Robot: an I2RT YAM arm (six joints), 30 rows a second.
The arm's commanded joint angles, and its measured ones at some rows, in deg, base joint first. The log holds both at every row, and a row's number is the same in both.
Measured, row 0:
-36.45 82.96 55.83 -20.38 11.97 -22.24
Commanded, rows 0 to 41:
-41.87 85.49 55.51 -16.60 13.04 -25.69
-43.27 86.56 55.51 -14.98 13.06 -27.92
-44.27 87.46 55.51 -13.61 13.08 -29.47
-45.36 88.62 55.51 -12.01 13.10 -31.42
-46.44 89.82 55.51 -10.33 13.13 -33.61
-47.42 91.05 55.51 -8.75 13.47 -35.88
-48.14 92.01 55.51 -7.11 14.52 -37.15
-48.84 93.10 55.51 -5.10 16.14 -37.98
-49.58 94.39 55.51 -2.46 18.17 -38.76
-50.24 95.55 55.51 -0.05 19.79 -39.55
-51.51 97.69 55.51 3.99 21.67 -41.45
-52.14 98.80 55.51 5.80 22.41 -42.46
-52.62 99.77 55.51 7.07 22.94 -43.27
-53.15 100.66 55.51 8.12 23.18 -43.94
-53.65 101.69 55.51 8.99 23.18 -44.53
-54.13 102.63 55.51 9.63 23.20 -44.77
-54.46 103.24 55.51 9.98 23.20 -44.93
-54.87 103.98 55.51 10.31 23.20 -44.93
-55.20 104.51 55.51 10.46 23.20 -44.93
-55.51 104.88 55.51 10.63 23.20 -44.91
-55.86 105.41 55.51 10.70 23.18 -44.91
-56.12 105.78 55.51 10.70 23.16 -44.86
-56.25 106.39 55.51 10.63 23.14 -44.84
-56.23 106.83 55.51 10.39 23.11 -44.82
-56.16 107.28 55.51 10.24 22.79 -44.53
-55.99 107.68 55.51 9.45 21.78 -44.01
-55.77 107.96 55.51 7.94 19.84 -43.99
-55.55 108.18 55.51 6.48 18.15 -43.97
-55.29 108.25 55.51 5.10 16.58 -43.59
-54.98 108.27 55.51 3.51 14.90 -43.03
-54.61 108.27 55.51 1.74 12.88 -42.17
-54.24 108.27 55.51 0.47 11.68 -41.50
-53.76 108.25 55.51 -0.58 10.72 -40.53
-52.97 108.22 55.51 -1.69 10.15 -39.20
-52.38 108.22 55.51 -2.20 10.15 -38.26
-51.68 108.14 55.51 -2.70 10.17 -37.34
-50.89 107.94 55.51 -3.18 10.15 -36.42
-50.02 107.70 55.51 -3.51 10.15 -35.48
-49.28 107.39 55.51 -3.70 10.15 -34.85
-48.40 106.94 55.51 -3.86 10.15 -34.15
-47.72 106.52 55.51 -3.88 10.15 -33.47
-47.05 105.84 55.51 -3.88 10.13 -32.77
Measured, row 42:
-49.91 106.52 56.03 -2.59 15.70 -37.17
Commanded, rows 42 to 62:
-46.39 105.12 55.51 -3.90 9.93 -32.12
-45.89 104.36 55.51 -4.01 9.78 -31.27
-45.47 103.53 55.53 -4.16 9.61 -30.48
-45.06 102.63 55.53 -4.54 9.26 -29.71
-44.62 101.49 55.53 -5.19 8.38 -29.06
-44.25 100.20 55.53 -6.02 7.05 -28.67
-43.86 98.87 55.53 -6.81 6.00 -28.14
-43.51 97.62 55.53 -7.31 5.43 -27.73
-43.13 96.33 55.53 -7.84 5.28 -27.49
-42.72 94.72 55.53 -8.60 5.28 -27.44
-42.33 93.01 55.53 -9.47 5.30 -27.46
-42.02 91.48 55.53 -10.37 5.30 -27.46
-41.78 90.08 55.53 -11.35 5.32 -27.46
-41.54 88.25 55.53 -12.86 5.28 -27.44
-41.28 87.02 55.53 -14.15 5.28 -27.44
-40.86 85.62 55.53 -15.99 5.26 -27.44
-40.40 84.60 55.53 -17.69 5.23 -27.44
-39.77 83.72 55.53 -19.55 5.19 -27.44
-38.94 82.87 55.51 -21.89 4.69 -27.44
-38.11 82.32 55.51 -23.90 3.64 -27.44
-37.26 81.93 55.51 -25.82 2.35 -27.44
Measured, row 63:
-39.64 83.26 55.77 -22.83 5.89 -28.38
